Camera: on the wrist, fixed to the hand. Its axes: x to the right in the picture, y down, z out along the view.
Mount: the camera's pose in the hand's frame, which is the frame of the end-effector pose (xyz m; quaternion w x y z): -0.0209 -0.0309 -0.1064 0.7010 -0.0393 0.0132 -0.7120
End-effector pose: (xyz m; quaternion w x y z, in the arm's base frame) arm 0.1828 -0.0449 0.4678 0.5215 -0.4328 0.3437 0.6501
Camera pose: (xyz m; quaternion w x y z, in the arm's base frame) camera 0.2364 -0.1416 0.4458 0.8069 -0.5772 -0.0859 0.0922
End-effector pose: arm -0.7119 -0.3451 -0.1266 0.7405 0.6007 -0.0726 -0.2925
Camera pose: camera -0.6909 -0.2474 -0.1788 0.3354 0.4475 0.3981 -0.7272
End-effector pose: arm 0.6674 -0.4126 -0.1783 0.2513 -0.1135 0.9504 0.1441
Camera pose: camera 0.6467 -0.4736 -0.0858 0.2617 -0.7680 0.5830 -0.0421
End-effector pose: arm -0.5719 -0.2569 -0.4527 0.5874 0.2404 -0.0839 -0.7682
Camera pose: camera -0.5447 -0.2117 -0.5524 0.1246 -0.2153 -0.1503 0.9568
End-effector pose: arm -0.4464 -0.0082 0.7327 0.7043 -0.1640 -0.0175 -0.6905
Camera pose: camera -0.4991 -0.0149 0.6332 0.0041 0.1211 0.0926 0.9883
